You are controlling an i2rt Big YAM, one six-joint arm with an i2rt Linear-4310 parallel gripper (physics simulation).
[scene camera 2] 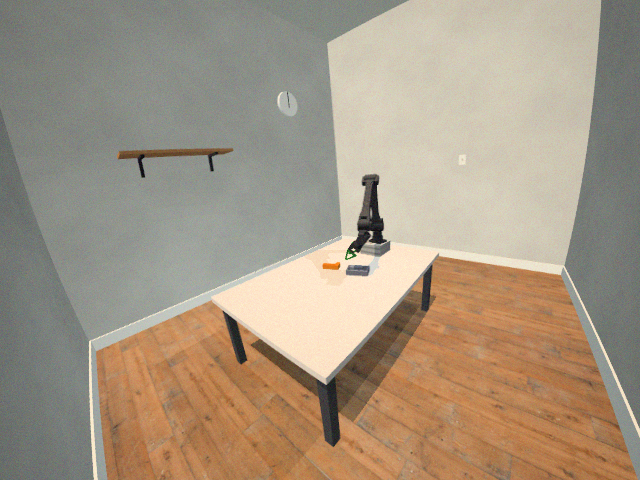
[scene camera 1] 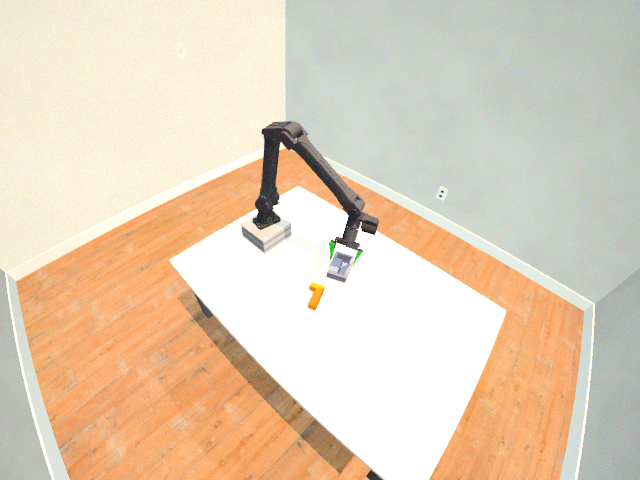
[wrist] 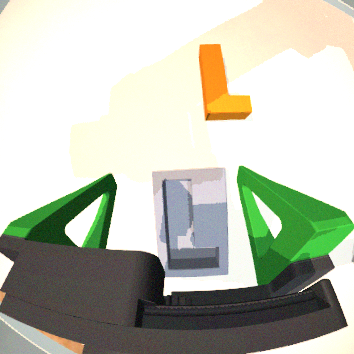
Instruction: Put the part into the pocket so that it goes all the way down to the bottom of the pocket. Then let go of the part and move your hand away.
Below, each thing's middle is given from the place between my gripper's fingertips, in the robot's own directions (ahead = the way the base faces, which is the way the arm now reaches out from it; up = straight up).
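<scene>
My hand is 10 cm above the orange L-shaped block (wrist: 218, 105), 15 cm to the left of it and 1 cm short of it. Counted from my hand, the grey pocket block (wrist: 190, 205) is 9 cm below, 4 cm to the left and 4 cm behind. Going by their middles, the grey pocket block is the nearest to my hand of the things named here.
</scene>
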